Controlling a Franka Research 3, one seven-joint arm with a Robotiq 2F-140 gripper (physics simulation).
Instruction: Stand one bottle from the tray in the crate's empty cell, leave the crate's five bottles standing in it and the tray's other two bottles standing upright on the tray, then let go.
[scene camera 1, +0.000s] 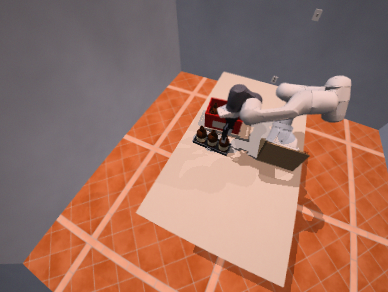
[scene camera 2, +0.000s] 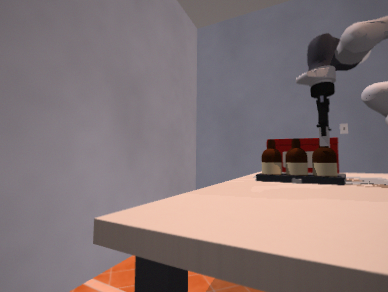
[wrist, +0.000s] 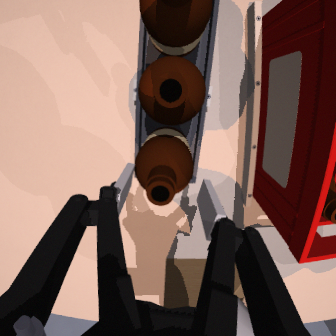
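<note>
Three brown bottles with cream labels stand upright in a row on the dark tray (scene camera 1: 210, 148) (scene camera 2: 270, 178) (wrist: 212, 40): an end bottle (scene camera 1: 224, 144) (scene camera 2: 325, 162) (wrist: 164, 162), a middle bottle (scene camera 1: 213, 137) (scene camera 2: 296, 159) (wrist: 172, 92) and a far bottle (scene camera 1: 201, 133) (scene camera 2: 271, 159) (wrist: 175, 22). My gripper (scene camera 2: 324, 140) (wrist: 166, 182) is open, pointing down at the end bottle. Its fingertips are on either side of that bottle's neck, with gaps on both sides. The red crate (scene camera 1: 231, 128) (scene camera 2: 300, 141) (wrist: 310, 100) stands beside the tray; the arm and the view's edge hide most of its cells and bottles.
A pale strip (wrist: 255, 100) runs along the crate's side facing the tray. A tilted brown board (scene camera 1: 282, 155) (wrist: 185, 282) stands near the arm's base. The arm (scene camera 1: 295, 107) reaches over the table (scene camera 1: 220, 210) (scene camera 2: 225, 215).
</note>
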